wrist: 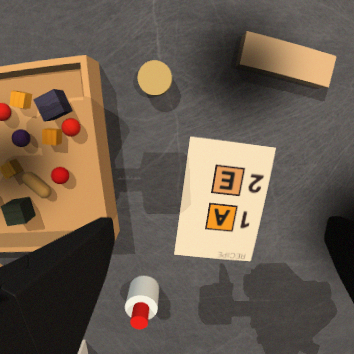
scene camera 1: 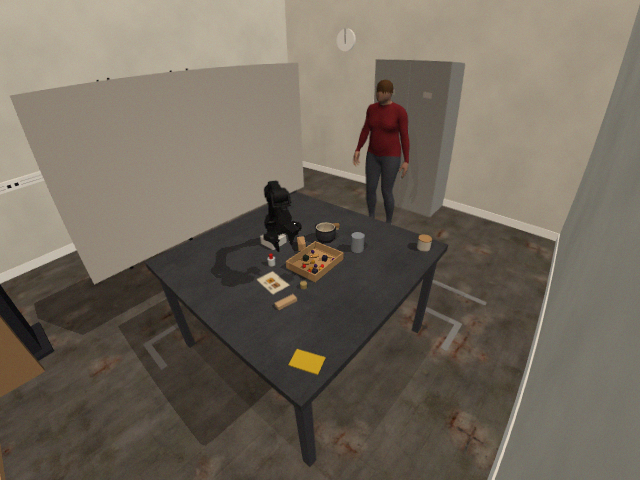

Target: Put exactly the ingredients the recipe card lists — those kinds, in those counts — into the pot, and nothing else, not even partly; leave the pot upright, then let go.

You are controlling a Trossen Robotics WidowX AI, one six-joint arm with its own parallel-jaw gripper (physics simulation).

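Places are measured from the arm's base along level axes (x left, y back, z up), in centimetres.
Where they show: gripper, fingertip midpoint: [wrist: 220, 228] [scene camera 1: 284, 248].
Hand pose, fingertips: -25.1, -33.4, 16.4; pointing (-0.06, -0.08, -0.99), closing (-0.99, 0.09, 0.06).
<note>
Each offset is from my fingertips to the top centre of the thing, as dx, dy, dz.
The recipe card {-3.4, +7.7, -21.7} [scene camera 1: 272, 282] [wrist: 227, 200] lies flat and shows "2" beside a tile marked E and "1" beside an orange tile marked A. A wooden tray {+21.7, -0.7, -17.3} [scene camera 1: 300, 272] [wrist: 103, 155] holds red balls, small orange cubes, dark blocks, a dark purple ball {+18.6, -3.2, -19.2} [wrist: 21, 138] and a tan capsule {+18.2, +2.5, -19.6} [wrist: 37, 184]. Which pieces match E and A is not readable. The dark pot {+46.0, +9.3, -12.4} [scene camera 1: 325, 233] stands upright behind the tray; it does not show in the wrist view. My gripper [scene camera 1: 287, 244] [wrist: 220, 228] is open and empty, above the table, with the card in the wrist view between its fingertips.
A white bottle with red tip {+7.9, +18.8, -15.4} [scene camera 1: 271, 260] [wrist: 142, 297], a yellow cylinder {+2.8, -7.5, -19.4} [scene camera 1: 303, 284] [wrist: 155, 77] and a wooden block {-11.3, -8.2, -19.8} [scene camera 1: 285, 301] [wrist: 287, 60] lie around the card. Another wooden block {+30.9, +16.3, -17.5} [scene camera 1: 301, 243], a grey cylinder {+46.7, -12.7, -12.2} [scene camera 1: 357, 242], a lidded jar {+70.3, -44.9, -15.0} [scene camera 1: 424, 243] and a yellow sheet {-31.3, -35.8, -21.2} [scene camera 1: 307, 361] are on the table.
</note>
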